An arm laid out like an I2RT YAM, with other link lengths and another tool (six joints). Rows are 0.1 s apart.
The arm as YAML. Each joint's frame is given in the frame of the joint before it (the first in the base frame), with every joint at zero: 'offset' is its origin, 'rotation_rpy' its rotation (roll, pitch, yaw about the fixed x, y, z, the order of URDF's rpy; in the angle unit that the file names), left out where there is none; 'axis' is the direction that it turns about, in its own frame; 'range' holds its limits. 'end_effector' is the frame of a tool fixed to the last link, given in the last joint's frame.
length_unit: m
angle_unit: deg
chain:
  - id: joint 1
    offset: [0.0, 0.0, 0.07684]
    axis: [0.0, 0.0, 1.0]
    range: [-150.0, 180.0]
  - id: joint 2
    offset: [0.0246, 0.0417, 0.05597]
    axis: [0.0, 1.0, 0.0]
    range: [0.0, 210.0]
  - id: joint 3
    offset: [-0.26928, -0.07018, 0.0]
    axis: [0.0, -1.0, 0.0]
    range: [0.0, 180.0]
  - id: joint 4
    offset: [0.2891, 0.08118, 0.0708]
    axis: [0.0, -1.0, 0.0]
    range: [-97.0, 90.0]
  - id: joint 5
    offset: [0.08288, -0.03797, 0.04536]
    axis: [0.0, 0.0, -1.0]
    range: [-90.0, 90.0]
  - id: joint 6
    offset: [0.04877, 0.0, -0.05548]
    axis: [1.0, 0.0, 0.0]
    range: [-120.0, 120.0]
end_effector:
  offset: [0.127, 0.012, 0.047]
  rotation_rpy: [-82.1, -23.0, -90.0]
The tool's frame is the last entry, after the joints.
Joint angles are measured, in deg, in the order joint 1, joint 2, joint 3, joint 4, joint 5, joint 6. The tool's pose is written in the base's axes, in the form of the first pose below.
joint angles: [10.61 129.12 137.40 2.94 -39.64 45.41]
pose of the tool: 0.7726, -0.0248, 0.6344, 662.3; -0.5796, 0.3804, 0.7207, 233.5; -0.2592, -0.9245, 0.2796, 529.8; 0, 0, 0, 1
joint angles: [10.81 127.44 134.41 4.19 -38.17 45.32]
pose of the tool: 0.7595, -0.0171, 0.6502, 660.9; -0.5954, 0.3843, 0.7056, 231.8; -0.2619, -0.9231, 0.2817, 528.6; 0, 0, 0, 1
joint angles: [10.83 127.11 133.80 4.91 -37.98 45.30]
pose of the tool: 0.7598, -0.0089, 0.6501, 659.9; -0.5972, 0.3860, 0.7031, 231.3; -0.2572, -0.9224, 0.2880, 530.0; 0, 0, 0, 1
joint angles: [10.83 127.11 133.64 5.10 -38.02 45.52]
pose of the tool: 0.7599, -0.0115, 0.6499, 660.2; -0.5955, 0.3883, 0.7033, 231.4; -0.2604, -0.9215, 0.2882, 529.2; 0, 0, 0, 1
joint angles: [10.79 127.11 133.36 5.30 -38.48 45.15]
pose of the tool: 0.7646, -0.0104, 0.6445, 659.8; -0.5924, 0.3827, 0.7090, 232.3; -0.2540, -0.9238, 0.2864, 527.5; 0, 0, 0, 1
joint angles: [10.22 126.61 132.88 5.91 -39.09 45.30]
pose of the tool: 0.7674, -0.0022, 0.6412, 658.2; -0.5913, 0.3841, 0.7091, 226.6; -0.2478, -0.9233, 0.2934, 531.3; 0, 0, 0, 1
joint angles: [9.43 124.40 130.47 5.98 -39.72 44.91]
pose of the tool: 0.7657, 0.0024, 0.6431, 651.9; -0.5962, 0.3776, 0.7085, 217.8; -0.2412, -0.9260, 0.2906, 535.7; 0, 0, 0, 1
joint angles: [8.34 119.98 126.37 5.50 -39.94 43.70]
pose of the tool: 0.7575, 0.0216, 0.6524, 637.0; -0.6138, 0.3637, 0.7007, 203.9; -0.2222, -0.9313, 0.2887, 548.0; 0, 0, 0, 1
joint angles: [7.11 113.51 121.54 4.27 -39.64 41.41]
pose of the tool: 0.7441, 0.0671, 0.6647, 609.9; -0.6435, 0.3395, 0.6860, 186.8; -0.1796, -0.9382, 0.2958, 572.0; 0, 0, 0, 1
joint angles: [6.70 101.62 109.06 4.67 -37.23 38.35]
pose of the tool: 0.7113, 0.1172, 0.6931, 562.5; -0.6895, 0.3077, 0.6556, 172.1; -0.1364, -0.9442, 0.2997, 586.9; 0, 0, 0, 1
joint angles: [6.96 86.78 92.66 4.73 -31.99 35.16]
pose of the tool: 0.6442, 0.1526, 0.7494, 505.2; -0.7566, 0.2703, 0.5954, 155.6; -0.1117, -0.9506, 0.2896, 580.7; 0, 0, 0, 1
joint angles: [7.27 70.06 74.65 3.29 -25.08 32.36]
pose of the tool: 0.5462, 0.1623, 0.8218, 443.2; -0.8312, 0.2265, 0.5077, 132.8; -0.1038, -0.9604, 0.2586, 549.4; 0, 0, 0, 1
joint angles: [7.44 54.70 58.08 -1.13 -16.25 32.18]
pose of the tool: 0.4026, 0.1004, 0.9098, 397.7; -0.9032, 0.2049, 0.3771, 102.0; -0.1486, -0.9736, 0.1732, 486.4; 0, 0, 0, 1
